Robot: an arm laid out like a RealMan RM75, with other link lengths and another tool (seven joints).
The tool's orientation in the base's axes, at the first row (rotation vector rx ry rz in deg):
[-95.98, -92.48, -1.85]
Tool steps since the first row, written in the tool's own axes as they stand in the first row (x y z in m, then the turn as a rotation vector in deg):
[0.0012, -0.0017, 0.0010, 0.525, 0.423, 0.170]
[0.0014, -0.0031, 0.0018, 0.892, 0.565, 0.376]
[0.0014, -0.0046, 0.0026, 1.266, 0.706, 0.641]
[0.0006, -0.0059, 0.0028, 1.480, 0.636, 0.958]
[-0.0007, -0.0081, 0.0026, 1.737, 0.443, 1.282]
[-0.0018, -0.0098, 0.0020, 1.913, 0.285, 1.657]
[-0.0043, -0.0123, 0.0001, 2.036, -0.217, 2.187]
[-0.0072, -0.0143, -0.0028, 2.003, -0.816, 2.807]
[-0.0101, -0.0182, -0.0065, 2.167, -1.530, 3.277]
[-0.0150, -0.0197, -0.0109, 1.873, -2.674, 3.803]
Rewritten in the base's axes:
[-0.0017, 0.0013, 0.0008, 0.376, 0.582, -0.057]
[-0.0033, 0.0017, 0.0011, 0.466, 1.016, -0.079]
[-0.0049, 0.0020, 0.0013, 0.527, 1.488, -0.137]
[-0.0063, 0.0013, 0.0014, 0.353, 1.829, -0.207]
[-0.0083, -0.0002, 0.0020, 0.079, 2.194, -0.197]
[-0.0097, -0.0016, 0.0027, -0.206, 2.523, -0.282]
[-0.0113, -0.0051, 0.0039, -0.869, 2.848, -0.327]
[-0.0122, -0.0093, 0.0054, -1.688, 3.081, -0.465]
[-0.0142, -0.0142, 0.0084, -2.496, 3.381, -0.339]
[-0.0143, -0.0208, 0.0096, -3.783, 3.277, -0.272]

